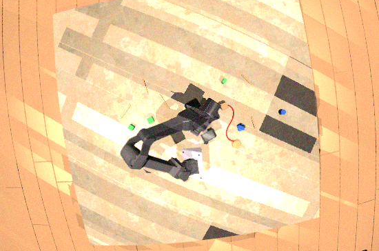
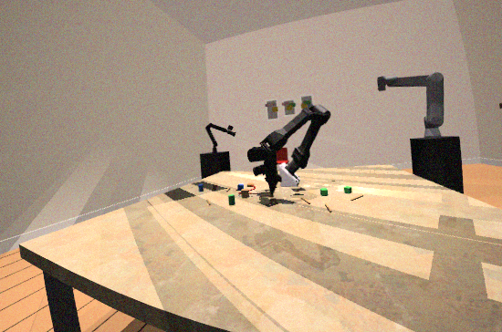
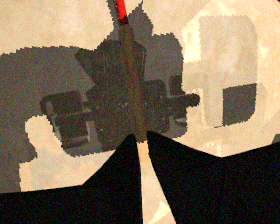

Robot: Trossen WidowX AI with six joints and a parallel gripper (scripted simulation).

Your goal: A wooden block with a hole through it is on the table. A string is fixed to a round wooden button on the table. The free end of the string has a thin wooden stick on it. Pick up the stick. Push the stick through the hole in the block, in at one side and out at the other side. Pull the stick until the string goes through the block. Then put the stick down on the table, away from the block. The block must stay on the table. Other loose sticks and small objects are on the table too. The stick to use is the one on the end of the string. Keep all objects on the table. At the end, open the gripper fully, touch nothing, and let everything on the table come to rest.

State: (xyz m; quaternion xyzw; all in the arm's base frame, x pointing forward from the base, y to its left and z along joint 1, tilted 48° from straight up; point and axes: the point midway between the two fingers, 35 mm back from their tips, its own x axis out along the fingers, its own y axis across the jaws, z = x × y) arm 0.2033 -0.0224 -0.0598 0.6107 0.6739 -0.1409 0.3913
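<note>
Right now the thin wooden stick is 4 cm to the right of my gripper tip, 2 cm ahead of it and 1 cm above it. Round my gripper tip: blue cube (18 cm to the right, 7 cm behind, 1 cm above); then round wooden button (15 cm to the right, 14 cm behind, 1 cm above); then wooden block (11 cm to the right, 4 cm ahead, 2 cm above).
</note>
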